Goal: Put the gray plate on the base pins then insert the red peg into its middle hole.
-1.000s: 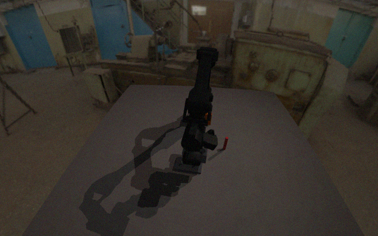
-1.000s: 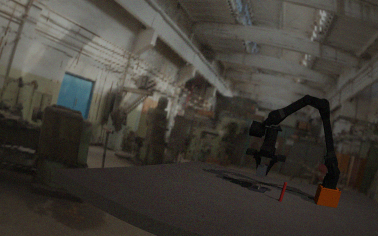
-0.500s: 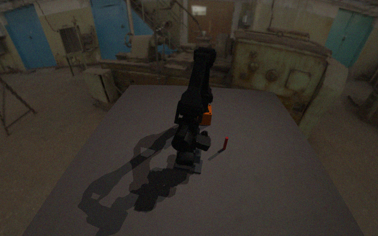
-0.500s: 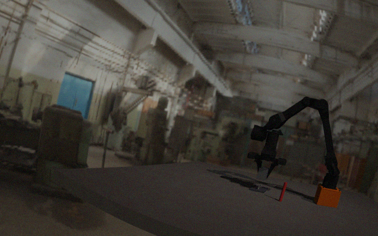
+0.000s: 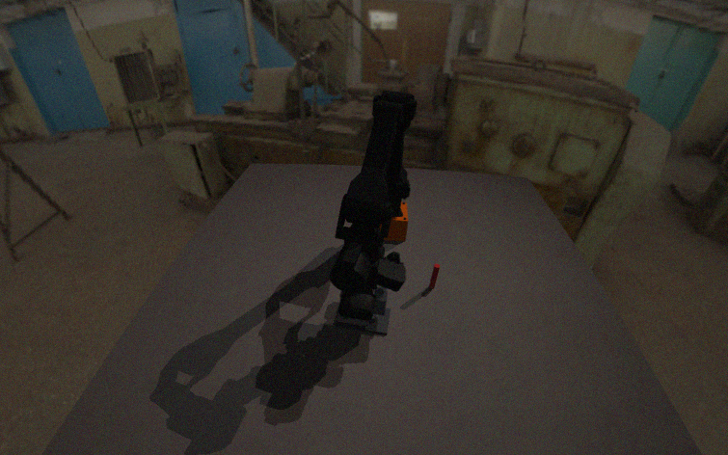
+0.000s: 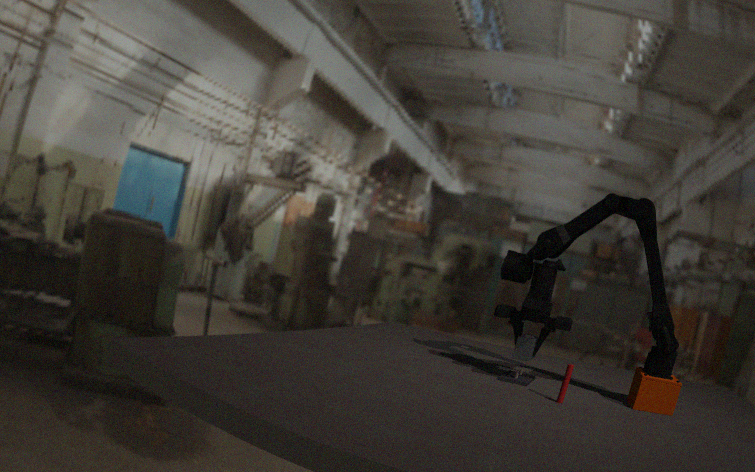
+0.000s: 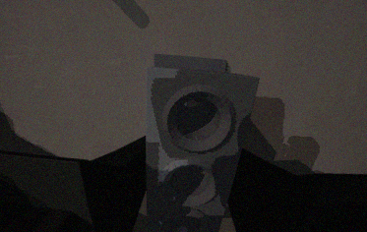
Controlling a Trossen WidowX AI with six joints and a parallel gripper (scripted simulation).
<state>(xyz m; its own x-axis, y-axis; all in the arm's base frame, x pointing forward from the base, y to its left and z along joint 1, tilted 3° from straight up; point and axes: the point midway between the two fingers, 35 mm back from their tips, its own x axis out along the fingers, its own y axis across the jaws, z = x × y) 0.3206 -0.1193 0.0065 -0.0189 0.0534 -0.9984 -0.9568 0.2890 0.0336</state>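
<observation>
Right now my gripper tip is 50 mm above the flat base. From my gripper tip the other things lie so: gray plate 30 mm above; then red peg 80 mm behind, 190 mm to the left, 20 mm below.
</observation>
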